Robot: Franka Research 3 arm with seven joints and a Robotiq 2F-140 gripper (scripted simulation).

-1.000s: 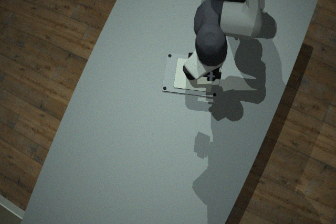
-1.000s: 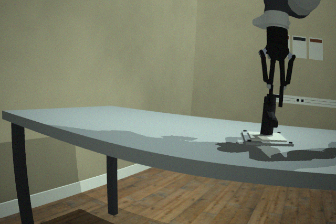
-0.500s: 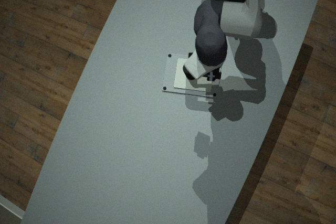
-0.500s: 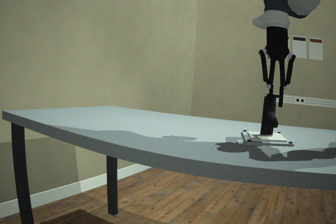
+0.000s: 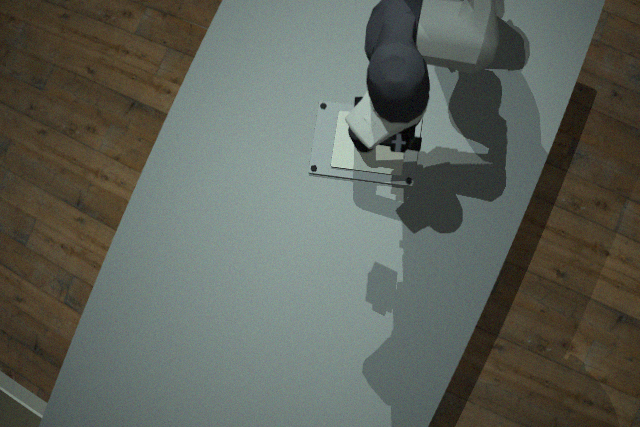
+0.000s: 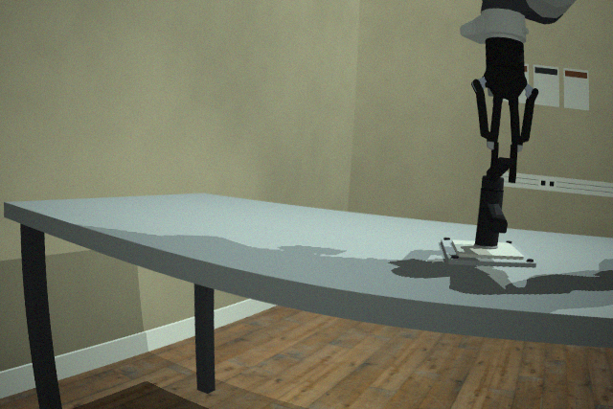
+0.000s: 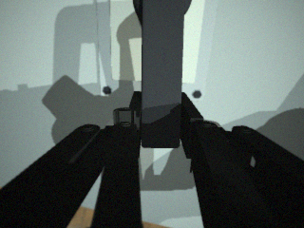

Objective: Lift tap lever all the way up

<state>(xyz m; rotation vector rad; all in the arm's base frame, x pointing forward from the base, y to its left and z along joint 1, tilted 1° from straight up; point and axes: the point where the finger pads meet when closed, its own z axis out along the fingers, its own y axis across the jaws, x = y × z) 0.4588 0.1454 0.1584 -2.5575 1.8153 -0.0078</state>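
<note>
Now: the tap 20 mm ahead of my hand, 60 mm to the right of it and 60 mm below it. From my hand the other things lie so: lever 10 mm ahead, 30 mm to the right, 10 mm below.
</note>
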